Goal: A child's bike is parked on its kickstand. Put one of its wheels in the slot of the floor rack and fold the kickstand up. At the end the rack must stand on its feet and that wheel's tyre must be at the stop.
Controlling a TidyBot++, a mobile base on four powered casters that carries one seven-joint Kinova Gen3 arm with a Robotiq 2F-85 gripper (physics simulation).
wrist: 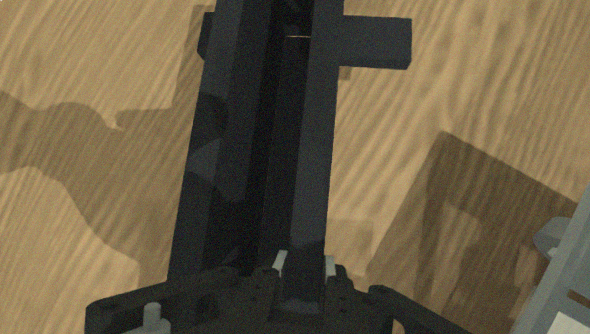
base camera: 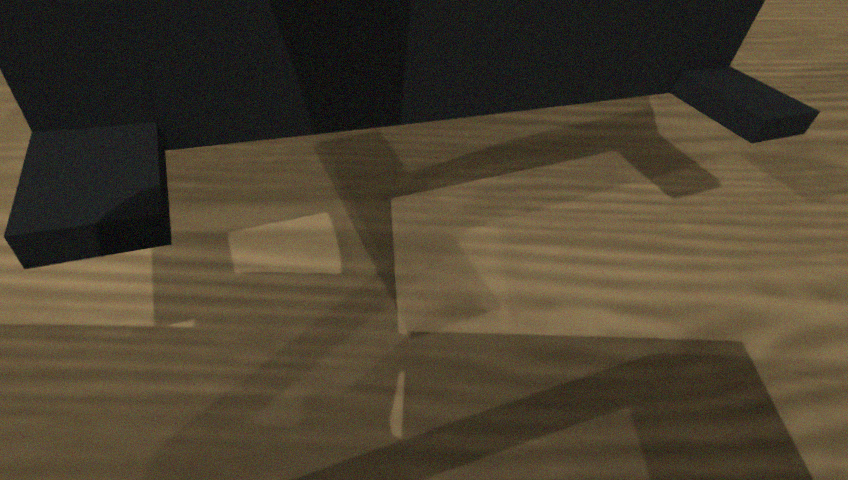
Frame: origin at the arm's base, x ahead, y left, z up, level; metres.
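Seen in the pictures: gripper, between the fingertips: point(wrist: 305, 268).
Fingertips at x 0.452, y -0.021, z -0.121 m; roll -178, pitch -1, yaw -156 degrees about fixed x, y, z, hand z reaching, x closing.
A point is followed by its place in that frame.
The dark floor rack point(base camera: 505, 53) {x 0.452, y -0.054, z -0.217 m} point(wrist: 315, 125) {x 0.490, y -0.102, z -0.111 m} shows large across the top of the base camera view, its top cut off. Its left foot point(base camera: 89, 178) {x 0.297, y 0.171, z -0.214 m} and right foot point(base camera: 749, 104) {x 0.466, y -0.255, z -0.264 m} stick out toward the camera. Their shadows lie apart from them on the floor, so the rack looks raised off it, roughly upright. In the wrist view the rack's slot runs up the picture between two long walls. My gripper point(wrist: 305, 268) {x 0.452, y -0.021, z -0.121 m} is shut on the right-hand wall, with a pale fingertip on each side. The gripper is hidden in the base camera view. The bike, its wheels and its kickstand do not show.
The wooden floor point(base camera: 595, 267) {x 0.404, y -0.155, z -0.396 m} point(wrist: 400, 110) {x 0.403, y -0.250, z -0.396 m} lies under the rack, with broad shadows across it in both views. A grey body point(wrist: 555, 280) {x 0.151, y -0.111, z -0.289 m}, probably part of my mobile base, stands at the lower right of the wrist view.
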